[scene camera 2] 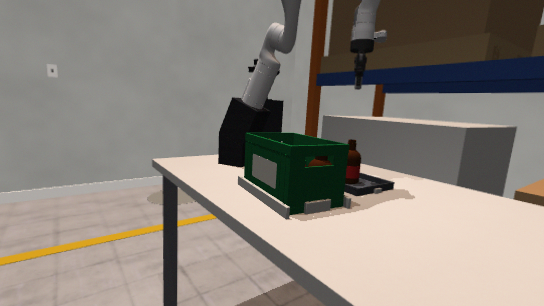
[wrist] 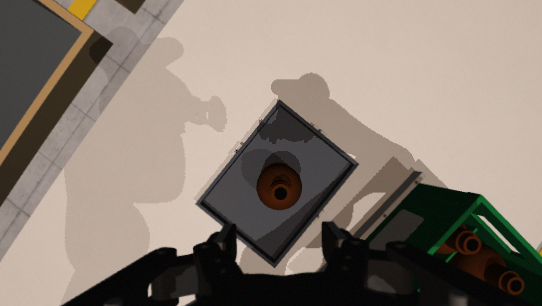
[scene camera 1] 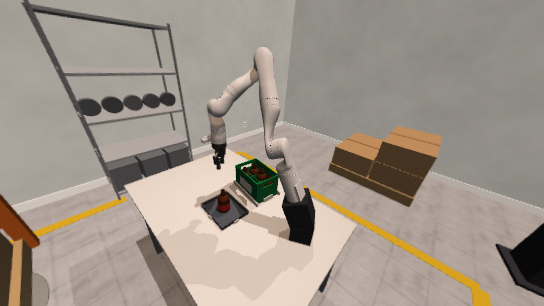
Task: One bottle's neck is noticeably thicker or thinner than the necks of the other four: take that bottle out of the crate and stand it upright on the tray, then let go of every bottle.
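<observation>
Dark tray (scene camera 1: 237, 211), green crate (scene camera 1: 256, 189). Green crate again (scene camera 2: 278, 168). My gripper (wrist: 279, 237), dark tray (wrist: 283, 136). Bottle (wrist: 462, 240). Another bottle (wrist: 488, 265).
</observation>
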